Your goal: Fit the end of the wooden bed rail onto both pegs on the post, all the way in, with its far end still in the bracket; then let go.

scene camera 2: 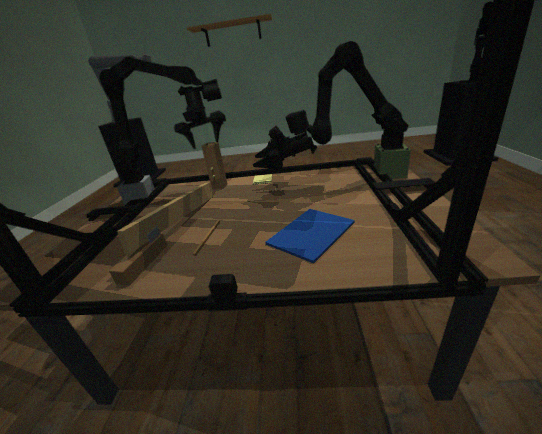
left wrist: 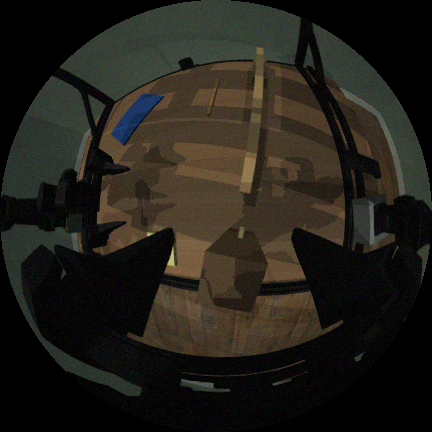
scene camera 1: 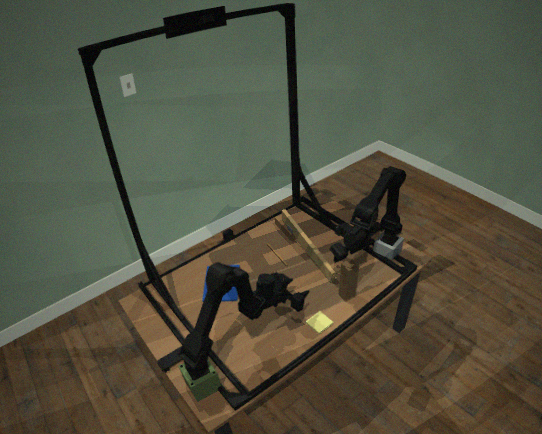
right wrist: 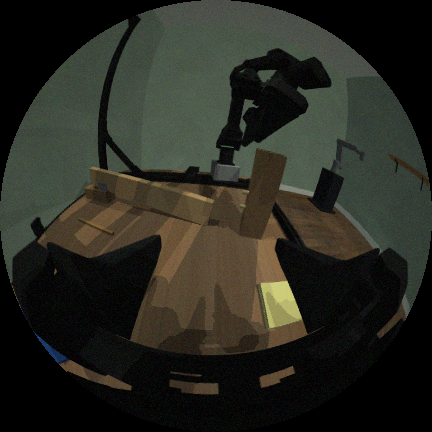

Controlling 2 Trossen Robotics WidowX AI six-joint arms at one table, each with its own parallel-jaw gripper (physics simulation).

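Frame: origin at the left arm's base, x ahead, y left, z up, level; millimetres.
Where they show: left gripper, fingertip midpoint: (scene camera 2: 205, 145) (left wrist: 235, 234) (right wrist: 247, 143); right gripper, fingertip midpoint: (scene camera 2: 254, 161) (left wrist: 125, 194) (scene camera 1: 300, 285) (right wrist: 219, 243); left arm's base, origin of the base link: (scene camera 2: 133, 180) (left wrist: 379, 217) (scene camera 1: 389, 239) (right wrist: 224, 162); right arm's base, origin of the base link: (scene camera 2: 392, 146) (scene camera 1: 197, 369).
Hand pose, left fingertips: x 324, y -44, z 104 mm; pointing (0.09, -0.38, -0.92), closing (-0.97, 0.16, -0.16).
Each offset is from my left fingertips to the centre of the thing. "spot": to the spot under its first point.
The wooden bed rail @(dx -92, dy -254, dz -128 mm) (scene camera 1: 308, 245) (scene camera 2: 167, 212) (left wrist: 254, 125) (right wrist: 155, 197) lies lengthwise, its near end apart from the post @(spot: dx +38, dy +59, dz -71 mm) (scene camera 1: 348, 282) (scene camera 2: 214, 159) (left wrist: 235, 270) (right wrist: 264, 195). The post stands upright; its two pegs show bare in scene camera 2 and the right wrist view. The rail's far end is at the low wooden bracket @(spot: dx -151, dy -472, dz -153 mm) (scene camera 2: 137, 262) (right wrist: 98, 193); its seating is unclear. My left gripper (scene camera 2: 205, 145) (left wrist: 235, 234) is open and empty, just above the post. My right gripper (scene camera 2: 256, 159) (right wrist: 219, 243) is open and empty, beside the post on the yellow pad's side, above the table.
A yellow pad @(dx +194, dy +40, dz -180 mm) (scene camera 1: 319, 322) (scene camera 2: 262, 179) (right wrist: 280, 304) lies near the post. A blue sheet @(dx +290, dy -417, dz -181 mm) (scene camera 2: 311, 235) (left wrist: 136, 118) and a thin stick @(dx +2, dy -352, dz -182 mm) (scene camera 1: 276, 254) (scene camera 2: 206, 237) (left wrist: 213, 97) (right wrist: 96, 226) lie on the table. A black frame (scene camera 1: 295, 105) borders the table and rises above it.
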